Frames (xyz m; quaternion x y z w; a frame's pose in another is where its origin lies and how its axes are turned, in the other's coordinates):
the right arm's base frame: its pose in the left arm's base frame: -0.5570 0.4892 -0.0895 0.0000 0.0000 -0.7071 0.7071
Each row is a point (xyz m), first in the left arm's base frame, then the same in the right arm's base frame.
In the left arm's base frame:
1: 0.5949 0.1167 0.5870
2: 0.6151 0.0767 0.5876
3: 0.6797 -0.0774 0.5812
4: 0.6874 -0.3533 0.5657
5: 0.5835 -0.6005 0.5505
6: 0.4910 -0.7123 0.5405
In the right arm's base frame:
1: 0.3725 1.1519 0.6765
2: 0.4125 1.1721 0.6771
3: 0.5666 1.2367 0.6707
4: 0.8425 1.2444 0.6552
5: 1.0897 1.1405 0.6400
6: 1.2015 1.0480 0.6300

